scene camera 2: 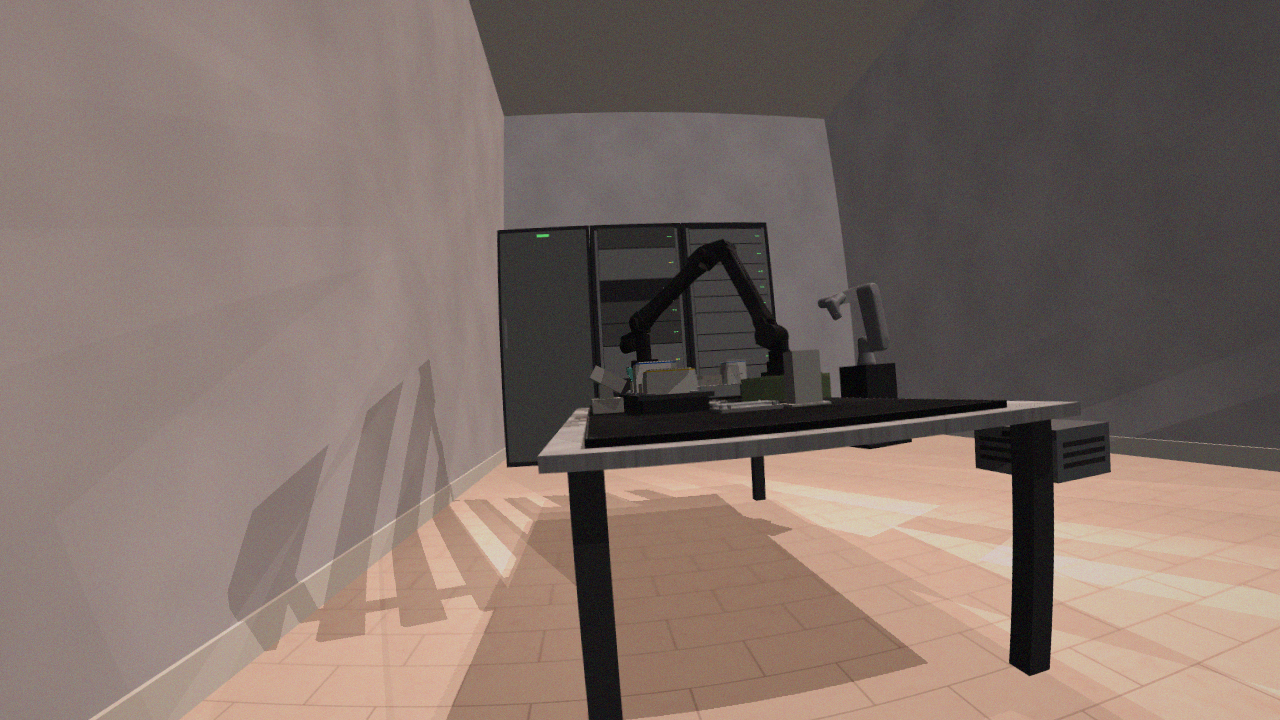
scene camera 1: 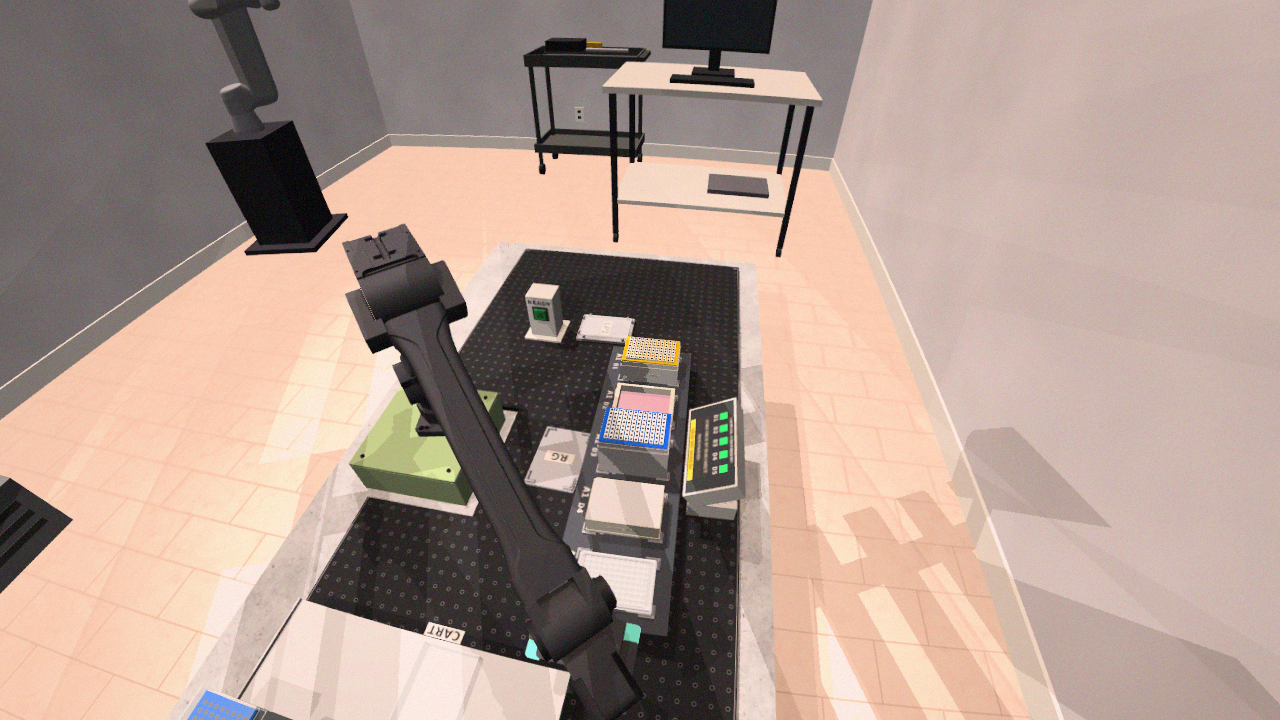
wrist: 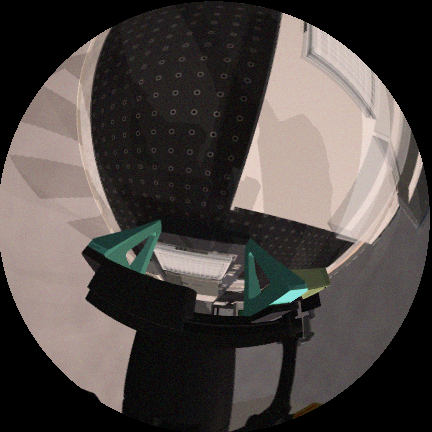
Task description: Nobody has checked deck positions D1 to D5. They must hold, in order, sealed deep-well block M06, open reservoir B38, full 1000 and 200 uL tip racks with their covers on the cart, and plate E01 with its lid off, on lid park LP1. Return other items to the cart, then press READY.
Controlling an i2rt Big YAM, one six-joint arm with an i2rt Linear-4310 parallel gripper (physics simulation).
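Places are measured from the arm's base along level axes (x ahead, y left, z up), in millimetres.
Where they show: gripper, fingertip midpoint: (wrist: 203, 234); arm's base, origin of the base link: (scene camera 2: 781, 375).
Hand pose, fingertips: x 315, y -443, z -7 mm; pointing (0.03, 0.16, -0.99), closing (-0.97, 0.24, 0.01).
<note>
Each offset is from my fingertips to the top centre of the thing. "*": to the spot under its first point.
My gripper (scene camera 1: 582, 641) (wrist: 203, 234) is open and empty, low beyond the near end of the deck, beside the cart {* 337 mm back, 14 mm right, 9 mm down} (scene camera 1: 358, 658) (wrist: 295, 85). A white plate {36 mm ahead, 101 mm left, 6 mm down} (scene camera 1: 624, 582) (wrist: 192, 262) sits at D5 and shows between the fingers in the wrist view. A beige-topped block {57 mm ahead, 224 mm left, 21 mm up} (scene camera 1: 625, 506) is at D4. A blue-rimmed tip rack {78 mm ahead, 346 mm left, 77 mm up} (scene camera 1: 637, 428) is at D3, and a pink-filled open reservoir {99 mm ahead, 468 mm left, 11 mm up} (scene camera 1: 646, 400) is at D2, partly hidden. A yellow-rimmed tip rack {121 mm ahead, 591 mm left, 44 mm up} (scene camera 1: 652, 350) is at D1. The READY box {146 mm back, 800 mm left, 62 mm up} (scene camera 1: 544, 308) has a green button. Item codes are unreadable.
A tilted status panel {* 218 mm ahead, 312 mm left, 49 mm up} (scene camera 1: 713, 447) with several green lights stands right of the deck. The RG pad {* 109 mm back, 334 mm left, 61 mm down} (scene camera 1: 542, 475) and a pale pad {13 mm ahead, 793 mm left, 51 mm down} (scene camera 1: 589, 327) lie left of it. The green arm base (scene camera 1: 402, 447) stands farther left. A clear-walled cover and a white plate (wrist: 345, 57) are on the cart.
</note>
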